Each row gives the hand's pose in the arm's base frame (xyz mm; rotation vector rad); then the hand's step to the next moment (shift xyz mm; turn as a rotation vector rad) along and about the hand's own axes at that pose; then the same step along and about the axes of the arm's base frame.
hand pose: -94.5 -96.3 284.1 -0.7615 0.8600 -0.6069
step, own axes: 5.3 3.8 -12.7 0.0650 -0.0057 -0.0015
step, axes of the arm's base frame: -7.3 -5.9 -10.8 0.0316 -0.0516 -0.0246
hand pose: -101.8 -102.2 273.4 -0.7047 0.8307 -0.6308
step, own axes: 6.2 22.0 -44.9 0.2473 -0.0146 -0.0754
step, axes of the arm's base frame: -28.8 -4.8 -41.0 0.0644 -0.2130 -0.1324
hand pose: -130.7 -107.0 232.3 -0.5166 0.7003 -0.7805
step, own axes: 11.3 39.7 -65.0 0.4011 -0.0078 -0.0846
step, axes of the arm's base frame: -23.8 4.8 -73.1 0.1392 -0.3297 -0.2001
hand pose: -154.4 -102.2 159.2 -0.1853 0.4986 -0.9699
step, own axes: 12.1 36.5 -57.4 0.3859 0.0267 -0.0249
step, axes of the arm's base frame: 4.9 14.4 -67.4 0.1867 -0.3019 -0.1558
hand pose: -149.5 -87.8 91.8 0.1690 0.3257 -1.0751
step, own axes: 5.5 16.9 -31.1 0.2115 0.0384 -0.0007
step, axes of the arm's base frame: 11.8 12.4 -31.5 0.1256 -0.1581 -0.0737
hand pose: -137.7 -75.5 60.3 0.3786 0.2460 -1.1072
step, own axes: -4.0 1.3 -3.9 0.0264 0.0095 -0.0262
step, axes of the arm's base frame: -0.6 5.4 -1.8 0.0198 -0.0070 -0.0321
